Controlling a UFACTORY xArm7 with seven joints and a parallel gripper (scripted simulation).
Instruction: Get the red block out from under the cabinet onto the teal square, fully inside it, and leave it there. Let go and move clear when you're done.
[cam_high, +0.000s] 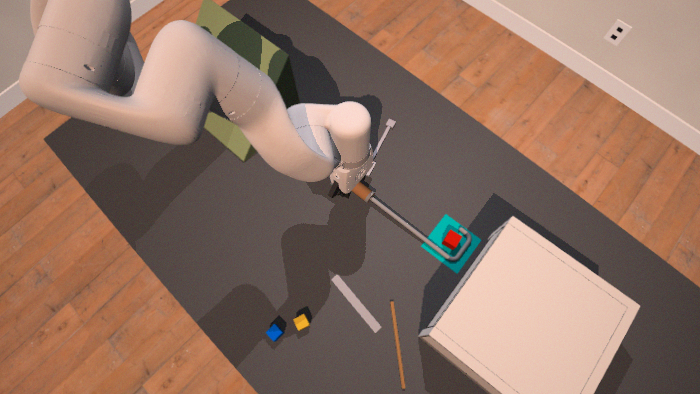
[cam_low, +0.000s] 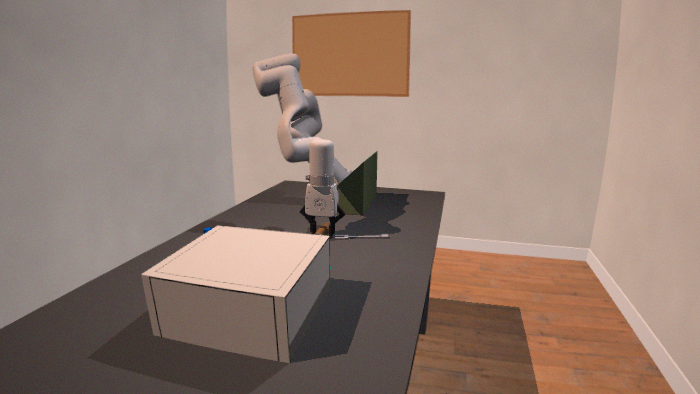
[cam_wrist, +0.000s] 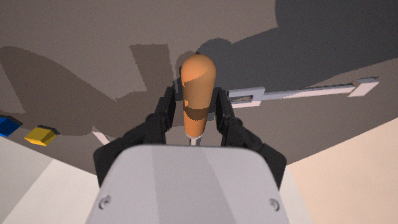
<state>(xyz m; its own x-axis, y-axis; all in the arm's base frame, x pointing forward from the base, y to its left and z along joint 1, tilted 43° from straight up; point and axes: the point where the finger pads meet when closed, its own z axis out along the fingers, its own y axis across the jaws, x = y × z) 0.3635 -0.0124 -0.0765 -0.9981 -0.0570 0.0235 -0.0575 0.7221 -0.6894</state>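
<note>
Right now my hand is 13 cm to the right of the grey forked tool, 2 cm past it and 2 cm above it. The rest, counted from my hand: teal square: 27 cm ahead, 5 cm to the left, 2 cm below; then red block: 26 cm ahead, 5 cm to the left, 1 cm below; then hook tool: 13 cm ahead, 5 cm to the left, 1 cm below.
</note>
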